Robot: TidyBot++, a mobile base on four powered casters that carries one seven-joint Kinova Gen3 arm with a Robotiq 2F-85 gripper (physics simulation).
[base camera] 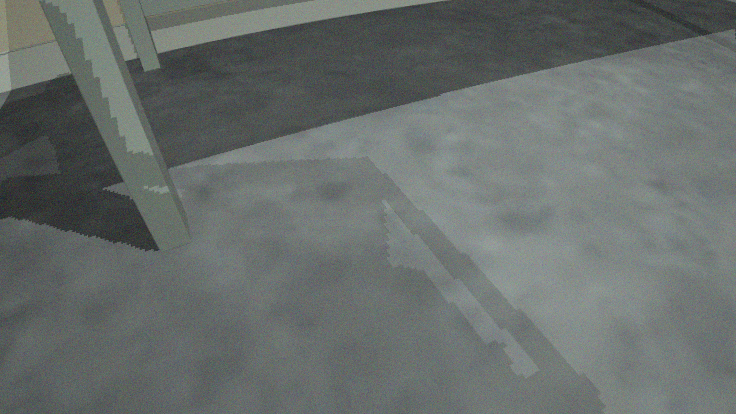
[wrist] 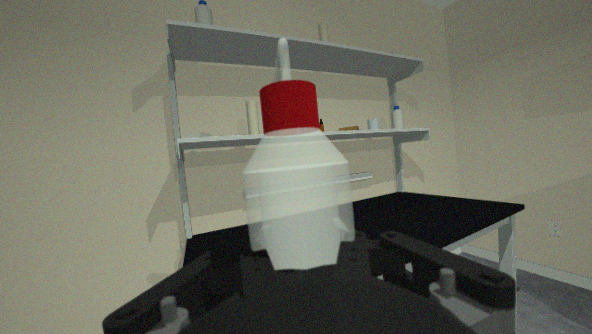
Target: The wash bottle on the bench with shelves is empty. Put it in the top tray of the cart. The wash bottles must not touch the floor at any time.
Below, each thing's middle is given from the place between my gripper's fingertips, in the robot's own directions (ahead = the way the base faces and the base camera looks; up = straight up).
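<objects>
Wash bottle (wrist: 297, 187): 30 mm behind my hand, 40 mm above it.
</objects>
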